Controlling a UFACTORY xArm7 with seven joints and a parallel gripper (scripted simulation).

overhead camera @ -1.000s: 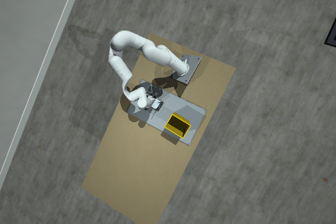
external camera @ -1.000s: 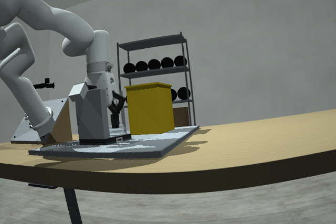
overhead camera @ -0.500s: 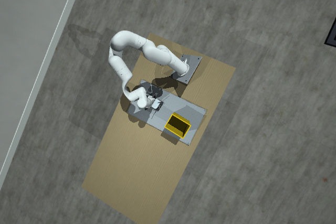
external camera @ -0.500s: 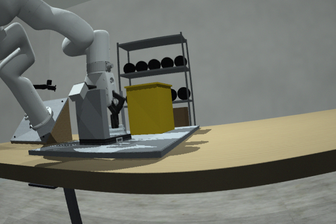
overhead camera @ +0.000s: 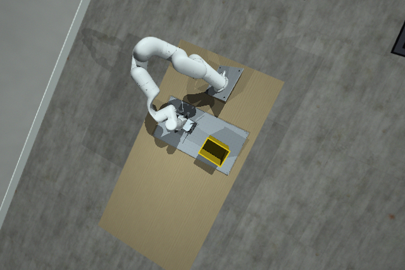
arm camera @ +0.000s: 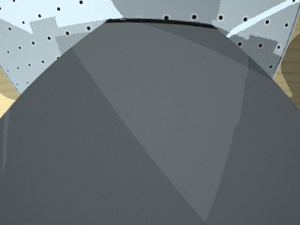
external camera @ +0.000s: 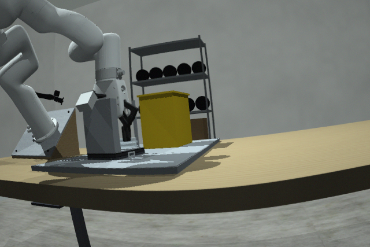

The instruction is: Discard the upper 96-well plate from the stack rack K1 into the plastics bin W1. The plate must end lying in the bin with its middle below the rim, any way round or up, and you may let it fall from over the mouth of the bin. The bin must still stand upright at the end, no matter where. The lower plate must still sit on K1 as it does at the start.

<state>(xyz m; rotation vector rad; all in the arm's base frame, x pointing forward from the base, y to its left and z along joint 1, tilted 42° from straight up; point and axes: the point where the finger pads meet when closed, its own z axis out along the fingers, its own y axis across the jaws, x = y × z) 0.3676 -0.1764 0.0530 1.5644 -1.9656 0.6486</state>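
The grey rack wall lies 1 cm behind my hand, 7 cm to the right of it and 3 cm above it. Round my hand: yellow plastics bin W1: 9 cm ahead, 30 cm to the left, 4 cm above.
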